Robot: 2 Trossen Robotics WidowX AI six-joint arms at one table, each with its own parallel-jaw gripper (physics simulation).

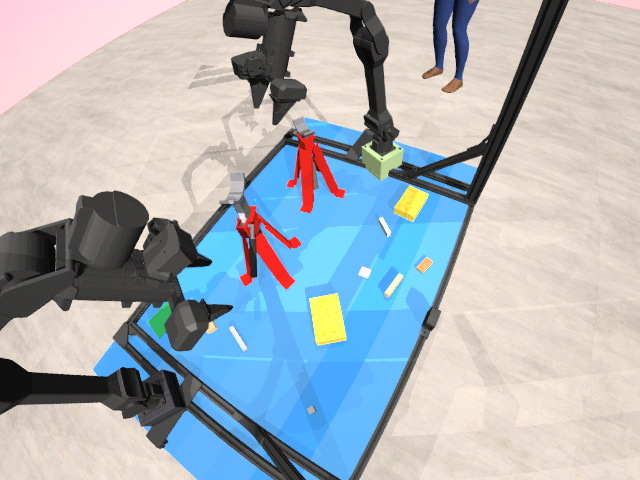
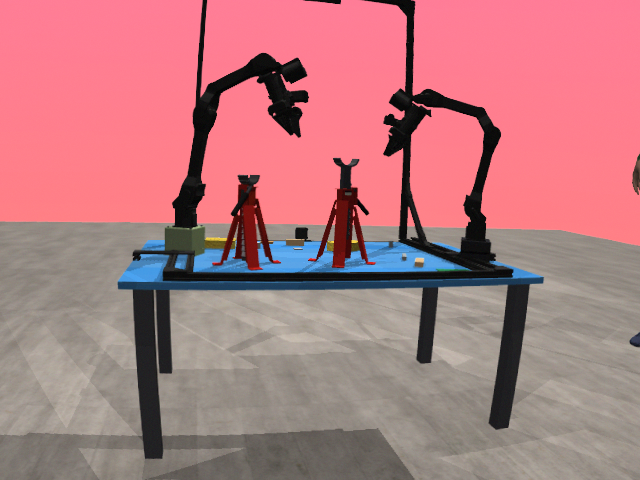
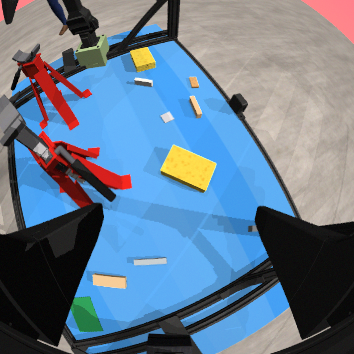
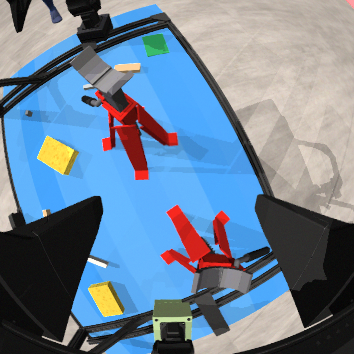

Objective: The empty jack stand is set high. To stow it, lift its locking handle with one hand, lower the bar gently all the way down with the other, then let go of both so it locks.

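Note:
The high-set red jack stand [image 1: 273,262] [image 2: 339,232] [image 3: 114,180] [image 4: 132,150] stands upright, its grey bar [image 2: 345,178] [image 4: 117,101] raised and its saddle [image 1: 237,184] empty. Its black locking handle [image 1: 252,258] [image 2: 362,207] [image 3: 93,181] slopes down beside the body. A second red stand [image 1: 307,178] [image 2: 250,235] [image 3: 57,102] [image 4: 187,232] has its saddle low and empty. My left gripper [image 1: 218,285] [image 2: 387,152] [image 3: 181,213] is open and empty, above and to one side of the high stand. My right gripper [image 1: 266,114] [image 2: 296,134] [image 4: 180,203] is open and empty, above the low stand.
A large yellow sponge [image 1: 327,318] [image 3: 188,168] and a smaller-looking one [image 1: 410,203] [image 4: 106,298] lie on the blue table. Several small blocks are scattered about. A green piece [image 3: 86,314] [image 4: 156,45] lies near the left arm's base. A black frame edges the table.

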